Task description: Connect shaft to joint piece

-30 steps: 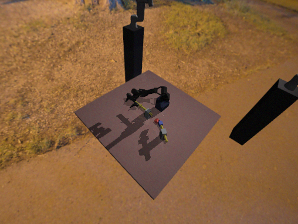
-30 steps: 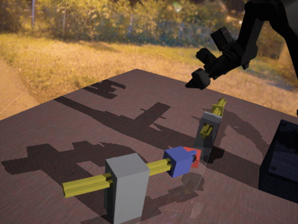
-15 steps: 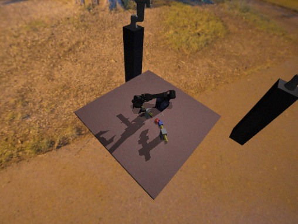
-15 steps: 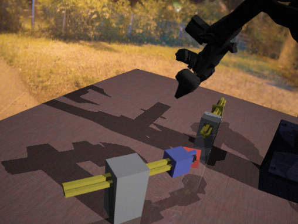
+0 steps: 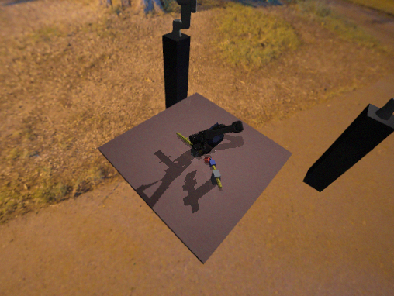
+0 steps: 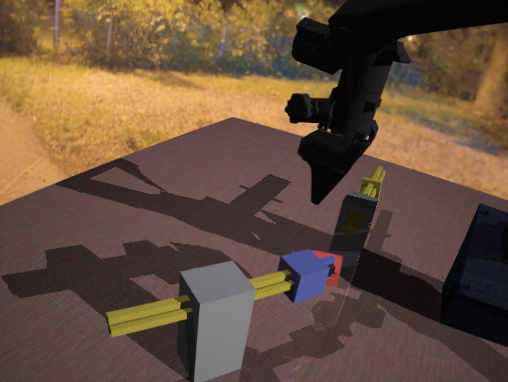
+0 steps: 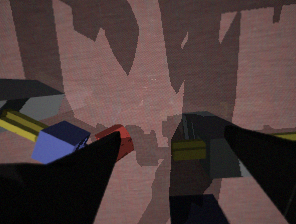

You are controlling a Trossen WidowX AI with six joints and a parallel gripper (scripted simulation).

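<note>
Now: gripper tip 80 mm to the right of the red joint piece, 70 mm above it and 30 mm past it.
</note>
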